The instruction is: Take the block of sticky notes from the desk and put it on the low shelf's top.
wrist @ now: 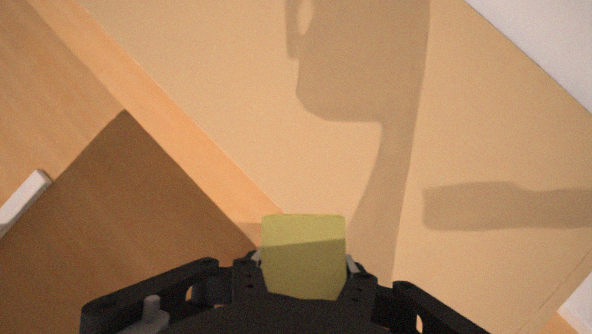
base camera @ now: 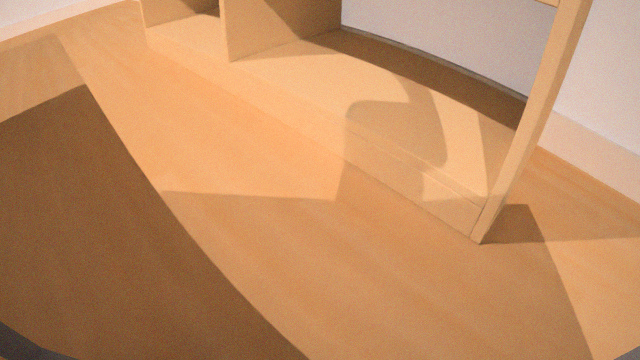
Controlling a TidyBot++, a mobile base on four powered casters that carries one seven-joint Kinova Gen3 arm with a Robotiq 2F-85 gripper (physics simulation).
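Places are measured from the arm's base along level axes (x right, y up, z back), in centimetres.
Pixels of known places: gripper, fingertip midpoint: point(wrist: 304, 263).
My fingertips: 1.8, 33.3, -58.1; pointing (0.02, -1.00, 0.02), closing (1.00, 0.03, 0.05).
Behind a point stands the place of what it marks, as x, y, z.
The block of sticky notes point(wrist: 303, 257) {1.7, 36.9, -59.7} is a yellow block at the bottom middle of the wrist view. My gripper point(wrist: 304, 263) {1.8, 33.3, -58.1} is shut on it, with one finger on each side. The low shelf's top point(wrist: 240, 90) {-7.3, 21.4, -75.5} is a broad light-wood board below, with the shadow of the arm and gripper on it. The block overlaps the front edge of this board in the wrist view; its height above the board is hard to tell. In the base camera view the shelf point(base camera: 537, 100) {22.5, -16.6, -38.5} shows its side panel and bottom board, and its top is out of view. The gripper does not show there.
The wood floor point(base camera: 250, 280) {-7.6, -39.6, -31.7} point(wrist: 115, 200) {-77.6, -39.7, -52.3} runs along the shelf's front, with a large dark shadow on it. A white wall point(base camera: 600, 65) {53.1, -17.8, -62.3} point(wrist: 560, 45) {32.0, 23.6, -81.5} stands behind the shelf. A small white bar-like part point(wrist: 25, 200) shows at the left of the wrist view.
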